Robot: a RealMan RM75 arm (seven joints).
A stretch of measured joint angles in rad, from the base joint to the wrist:
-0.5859 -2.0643 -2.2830 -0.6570 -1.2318 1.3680 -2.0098
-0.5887 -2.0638 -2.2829 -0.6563 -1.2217 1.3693 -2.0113
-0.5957 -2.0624 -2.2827 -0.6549 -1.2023 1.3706 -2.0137
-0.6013 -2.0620 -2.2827 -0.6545 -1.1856 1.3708 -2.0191
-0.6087 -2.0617 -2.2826 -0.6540 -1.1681 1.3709 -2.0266
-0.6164 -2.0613 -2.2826 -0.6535 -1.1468 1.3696 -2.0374
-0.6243 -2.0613 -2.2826 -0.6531 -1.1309 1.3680 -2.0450
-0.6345 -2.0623 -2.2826 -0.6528 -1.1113 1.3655 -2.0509
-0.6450 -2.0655 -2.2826 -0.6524 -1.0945 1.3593 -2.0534
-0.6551 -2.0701 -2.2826 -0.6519 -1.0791 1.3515 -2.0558
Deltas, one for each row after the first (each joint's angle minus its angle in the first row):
-0.0028 0.0005 0.0001 0.0007 0.0101 0.0013 -0.0015
-0.0098 0.0019 0.0003 0.0021 0.0295 0.0026 -0.0039
-0.0154 0.0023 0.0003 0.0025 0.0462 0.0028 -0.0093
-0.0228 0.0026 0.0004 0.0030 0.0637 0.0029 -0.0168
-0.0305 0.0030 0.0004 0.0035 0.0850 0.0016 -0.0276
-0.0384 0.0030 0.0004 0.0039 0.1009 0.0000 -0.0352
-0.0486 0.0020 0.0004 0.0042 0.1205 -0.0025 -0.0411
-0.0591 -0.0012 0.0004 0.0046 0.1373 -0.0087 -0.0436
-0.0692 -0.0058 0.0004 0.0051 0.1527 -0.0165 -0.0460

